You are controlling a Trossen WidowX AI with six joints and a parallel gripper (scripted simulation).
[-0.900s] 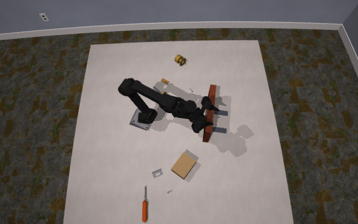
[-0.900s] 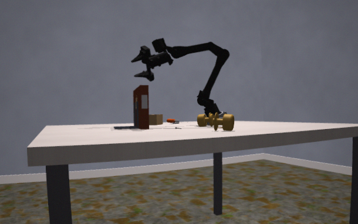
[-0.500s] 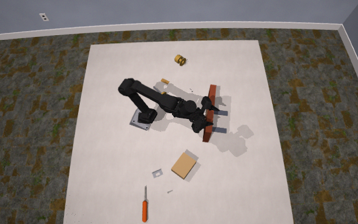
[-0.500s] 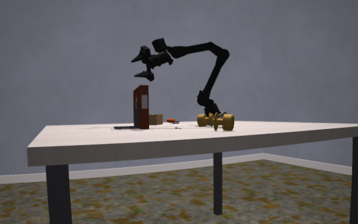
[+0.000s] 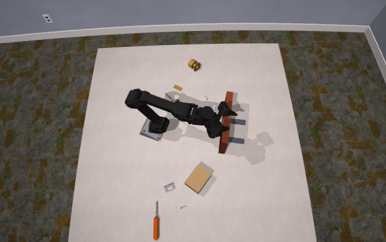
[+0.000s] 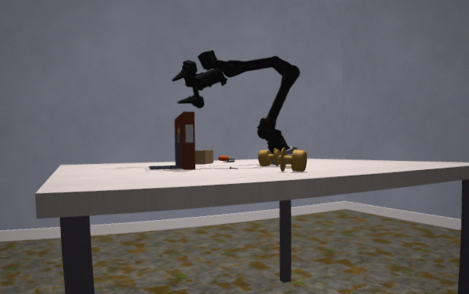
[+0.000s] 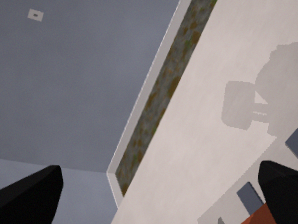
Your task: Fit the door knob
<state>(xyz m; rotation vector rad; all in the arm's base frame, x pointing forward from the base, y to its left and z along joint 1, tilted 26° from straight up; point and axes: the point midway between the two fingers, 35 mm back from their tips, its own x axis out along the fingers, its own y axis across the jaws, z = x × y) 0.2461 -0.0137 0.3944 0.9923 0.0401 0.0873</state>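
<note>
Now: the grey latch socket 20 mm ahead of my hand, 80 mm to the left of it and 180 mm below it. From my hand the other things lie so: red-brown wooden door slab (20 mm ahead, 80 mm to the left, 190 mm below); then grey latch plate (40 mm ahead, 230 mm to the left, 180 mm below); then tan cardboard box (130 mm behind, 220 mm to the right, 270 mm below).
</note>
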